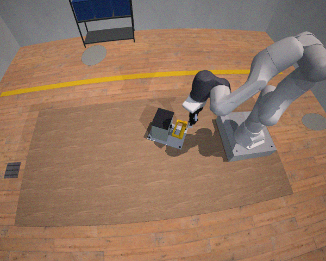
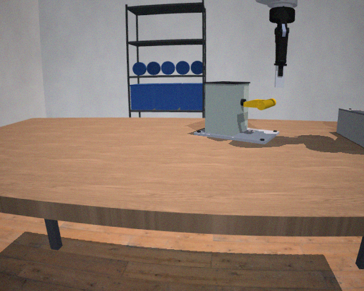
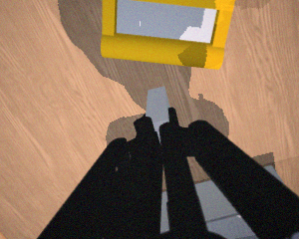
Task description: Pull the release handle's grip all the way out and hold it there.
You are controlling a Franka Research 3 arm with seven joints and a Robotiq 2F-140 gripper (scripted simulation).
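My gripper is now 12 cm short of the grey baseplate, 6 cm to the left of it and 19 cm above it.
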